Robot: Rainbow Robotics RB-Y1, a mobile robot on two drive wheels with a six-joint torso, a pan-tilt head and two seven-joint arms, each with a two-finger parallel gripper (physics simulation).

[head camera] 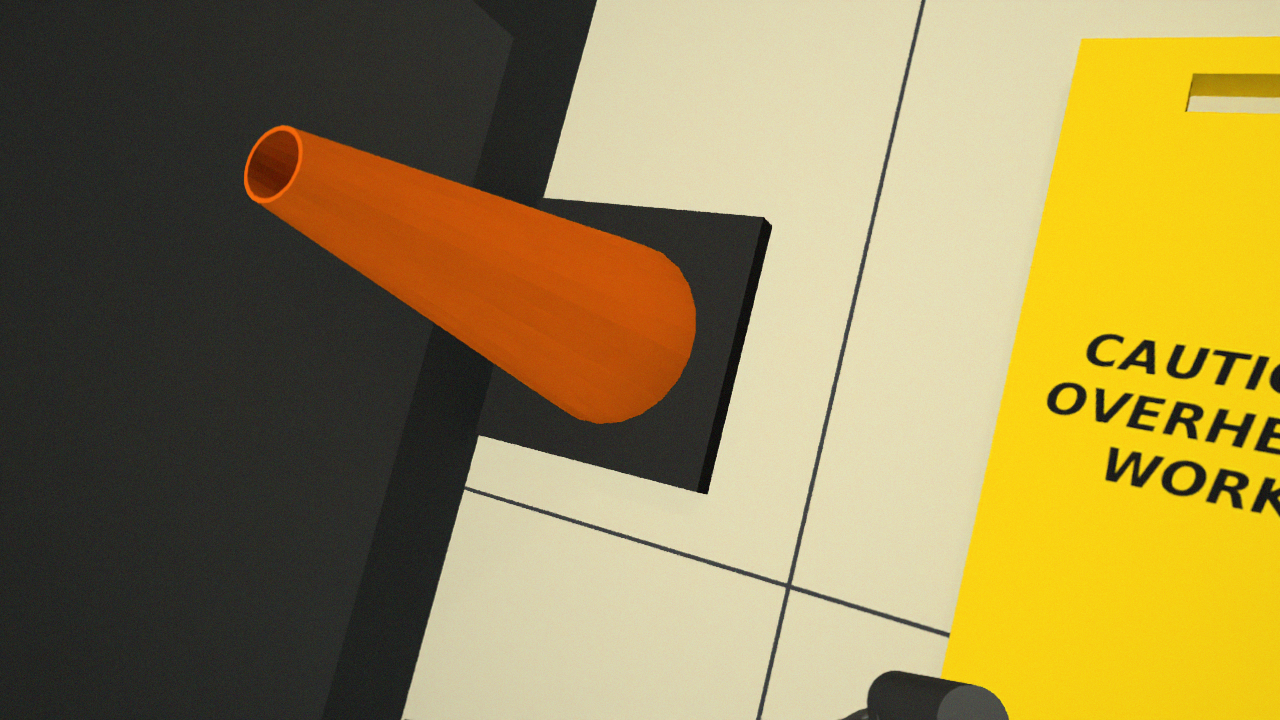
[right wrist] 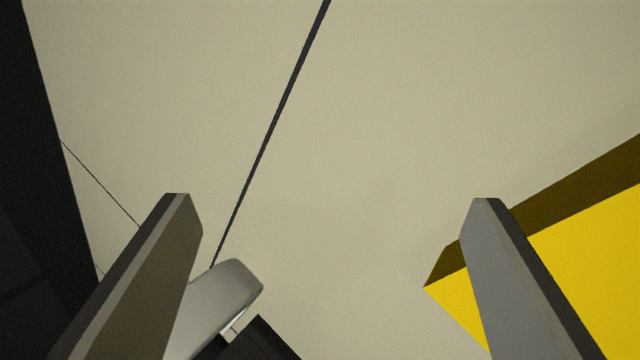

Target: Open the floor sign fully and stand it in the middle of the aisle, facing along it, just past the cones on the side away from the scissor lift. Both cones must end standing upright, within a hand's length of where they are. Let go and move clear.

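Frame: origin at the robot's base, x left, y down, z back, level; centimetres.
Seen in the pictures: right gripper, fingertip midpoint: (right wrist: 328, 214).
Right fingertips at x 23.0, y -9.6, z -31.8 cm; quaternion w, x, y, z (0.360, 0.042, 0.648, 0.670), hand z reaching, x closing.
Note:
A point is followed by its place in that frame.
An orange cone (head camera: 501, 277) @[x 48.8, y -27.6, z -60.4 cm] stands upright with its square black base (head camera: 729, 295) @[x 41.9, y -2.6, z -66.9 cm] flat on the floor, left of centre in the head view. The yellow floor sign (head camera: 1145, 250) @[x 7.7, y -3.9, z -73.9 cm] (right wrist: 595, 260) @[x 14.8, y -3.9, z -33.7 cm] is cut off at the right of both views. Its lettered panel and handle slot show in the head view; how far it is open cannot be told. My right gripper (right wrist: 328, 214) @[x 23.0, y -9.6, z -31.8 cm] is open and empty. In the right wrist view its right finger overlaps a corner of the sign, which lies beyond it. My left gripper, the second cone and the scissor lift cannot be made out.
A large dark structure (head camera: 179, 402) @[x 69.2, y -36.0, z -45.7 cm] (right wrist: 25, 200) @[x 70.6, y -8.3, z 31.2 cm] fills the left side, close against the cone's base. A dark cylindrical part (head camera: 930, 698) shows at the head view's bottom edge. A pale rounded part (right wrist: 215, 305) shows beside the left finger in the wrist view.

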